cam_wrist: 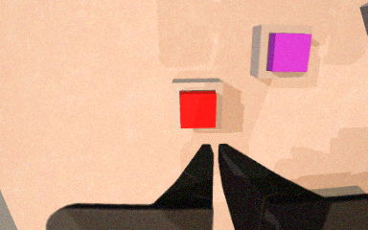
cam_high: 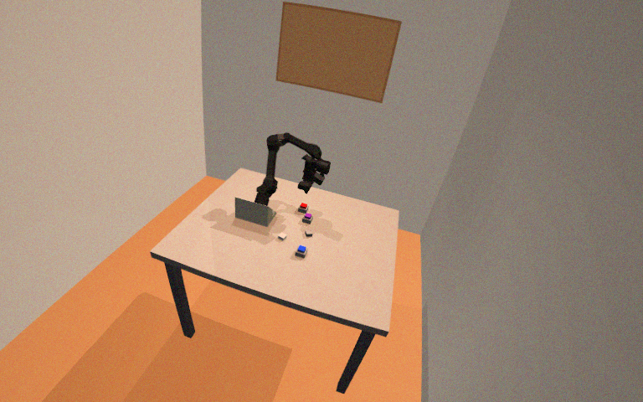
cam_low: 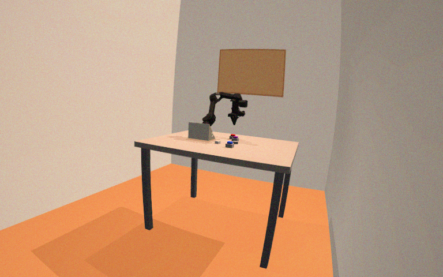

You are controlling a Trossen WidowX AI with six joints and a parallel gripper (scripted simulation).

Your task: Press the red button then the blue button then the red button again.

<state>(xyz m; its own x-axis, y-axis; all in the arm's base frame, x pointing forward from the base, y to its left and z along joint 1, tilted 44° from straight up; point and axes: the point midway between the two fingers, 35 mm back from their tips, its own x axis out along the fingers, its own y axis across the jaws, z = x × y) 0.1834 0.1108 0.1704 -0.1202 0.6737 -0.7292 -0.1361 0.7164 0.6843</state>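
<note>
My gripper tip is 90 mm above the red button and 10 mm past it. From my gripper tip the other things lie so: blue button 320 mm to the right, 140 mm ahead, 90 mm below; then purple button 90 mm below, 70 mm to the right, 60 mm ahead.
</note>
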